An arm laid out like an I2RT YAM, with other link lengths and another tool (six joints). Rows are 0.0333 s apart.
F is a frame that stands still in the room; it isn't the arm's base.
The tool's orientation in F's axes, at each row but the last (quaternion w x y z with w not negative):
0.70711 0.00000 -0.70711 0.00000
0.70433 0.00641 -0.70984 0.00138
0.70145 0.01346 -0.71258 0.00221
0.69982 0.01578 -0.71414 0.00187
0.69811 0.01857 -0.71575 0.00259
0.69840 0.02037 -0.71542 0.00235
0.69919 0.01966 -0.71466 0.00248
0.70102 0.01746 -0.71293 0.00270
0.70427 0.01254 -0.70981 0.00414
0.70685 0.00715 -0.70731 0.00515
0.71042 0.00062 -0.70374 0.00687
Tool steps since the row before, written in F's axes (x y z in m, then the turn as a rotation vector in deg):
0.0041 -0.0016 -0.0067 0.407 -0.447 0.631
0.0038 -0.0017 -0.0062 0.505 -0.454 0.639
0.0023 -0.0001 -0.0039 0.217 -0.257 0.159
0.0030 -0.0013 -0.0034 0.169 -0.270 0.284
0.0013 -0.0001 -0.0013 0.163 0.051 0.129
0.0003 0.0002 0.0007 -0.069 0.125 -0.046
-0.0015 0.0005 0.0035 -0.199 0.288 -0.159
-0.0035 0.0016 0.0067 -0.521 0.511 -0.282
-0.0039 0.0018 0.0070 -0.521 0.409 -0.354
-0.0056 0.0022 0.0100 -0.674 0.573 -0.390
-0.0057 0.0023 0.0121 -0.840 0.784 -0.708
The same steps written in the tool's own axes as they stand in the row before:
-0.0067 -0.0016 -0.0041 0.631 -0.447 -0.407
-0.0062 -0.0018 -0.0037 0.638 -0.455 -0.505
-0.0039 -0.0002 -0.0022 0.160 -0.259 -0.214
-0.0034 -0.0014 -0.0029 0.286 -0.269 -0.168
-0.0013 -0.0002 -0.0013 0.124 0.049 -0.168
0.0007 0.0002 -0.0003 -0.048 0.126 0.066
0.0035 0.0006 0.0014 -0.162 0.290 0.193
0.0067 0.0018 0.0033 -0.284 0.520 0.511
0.0070 0.0020 0.0038 -0.355 0.417 0.514
0.0100 0.0023 0.0056 -0.391 0.584 0.664
0.0121 0.0023 0.0058 -0.709 0.799 0.825

